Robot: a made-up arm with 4 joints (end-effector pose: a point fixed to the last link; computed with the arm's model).
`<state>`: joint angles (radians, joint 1 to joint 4).
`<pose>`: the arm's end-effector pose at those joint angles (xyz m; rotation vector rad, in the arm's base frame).
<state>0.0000 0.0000 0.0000 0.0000</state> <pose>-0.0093 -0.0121 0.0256 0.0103 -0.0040 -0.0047</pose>
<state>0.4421 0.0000 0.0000 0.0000</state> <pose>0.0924 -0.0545 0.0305 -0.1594 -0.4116 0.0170</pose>
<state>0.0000 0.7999 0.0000 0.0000</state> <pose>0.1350 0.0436 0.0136 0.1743 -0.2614 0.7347</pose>
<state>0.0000 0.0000 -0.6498 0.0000</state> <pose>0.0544 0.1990 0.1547 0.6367 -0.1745 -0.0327</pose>
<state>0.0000 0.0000 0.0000 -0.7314</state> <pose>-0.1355 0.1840 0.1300 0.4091 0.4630 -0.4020</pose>
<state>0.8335 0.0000 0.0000 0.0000</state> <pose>0.1739 -0.0866 0.0740 -0.3099 -0.7724 0.0362</pose>
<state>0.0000 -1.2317 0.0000 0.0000</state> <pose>-0.1820 0.1152 0.1088 -0.2445 0.3933 -1.1423</pose>
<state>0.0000 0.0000 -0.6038 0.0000</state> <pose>0.0506 0.1872 0.1411 0.5924 -0.1624 -0.0308</pose>
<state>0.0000 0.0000 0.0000 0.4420</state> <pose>0.1137 -0.1086 0.0363 -0.2310 -0.2858 0.2355</pose>
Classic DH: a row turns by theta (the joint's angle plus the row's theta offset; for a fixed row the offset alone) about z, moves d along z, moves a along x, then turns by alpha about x. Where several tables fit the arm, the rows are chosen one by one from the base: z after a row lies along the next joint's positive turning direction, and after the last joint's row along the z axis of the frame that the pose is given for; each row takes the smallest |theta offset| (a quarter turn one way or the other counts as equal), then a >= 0, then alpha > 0; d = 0 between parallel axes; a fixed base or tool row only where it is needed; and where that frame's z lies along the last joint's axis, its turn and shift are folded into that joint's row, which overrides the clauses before.
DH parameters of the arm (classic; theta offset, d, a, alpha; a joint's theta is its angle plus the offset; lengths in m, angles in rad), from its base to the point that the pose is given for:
base (fixed): -0.3964 0.2728 0.0403 1.5276
joint 1: -0.3313 -0.1182 -0.0392 -1.3045
joint 2: -1.3624 0.1945 0.1683 1.816
joint 3: -0.6958 0.0469 -0.0586 -1.1786
joint 4: 1.3553 -0.0302 -0.0484 -0.9912
tool (fixed): 0.7065 -0.4231 0 0

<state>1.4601 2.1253 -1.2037 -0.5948</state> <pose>-0.0884 -0.1761 0.2460 -0.6398 0.7999 1.7390</pose>
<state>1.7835 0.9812 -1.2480 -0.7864</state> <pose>-0.1570 -0.0356 -0.0289 -0.1263 -0.0513 1.3261</pose>
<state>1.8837 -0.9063 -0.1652 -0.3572</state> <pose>0.2870 0.0609 0.1366 0.3936 -1.5820 -0.5418</pose>
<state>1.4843 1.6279 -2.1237 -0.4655</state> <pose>-0.3608 -0.1145 0.3345 0.4012 1.0811 1.6606</pose>
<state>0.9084 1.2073 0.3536 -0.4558</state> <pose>0.3191 -0.0738 0.1593 -0.6487 -0.7488 0.8438</pose>
